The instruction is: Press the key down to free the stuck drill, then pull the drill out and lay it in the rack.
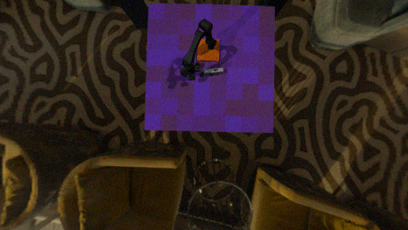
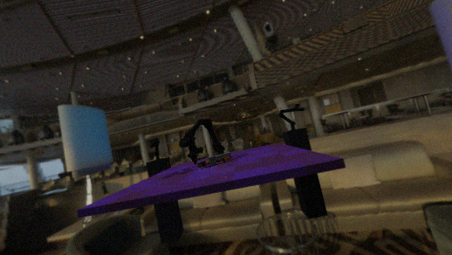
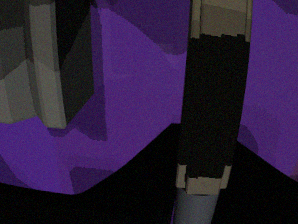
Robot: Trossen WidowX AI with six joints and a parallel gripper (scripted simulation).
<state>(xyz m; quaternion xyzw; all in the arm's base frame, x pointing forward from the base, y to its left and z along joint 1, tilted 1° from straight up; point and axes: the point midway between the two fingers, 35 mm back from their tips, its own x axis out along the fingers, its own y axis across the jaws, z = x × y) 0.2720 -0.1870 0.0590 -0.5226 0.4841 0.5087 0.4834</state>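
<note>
The pale drill bit is 40 mm to the left of my gripper tip and 40 mm above it.
</note>
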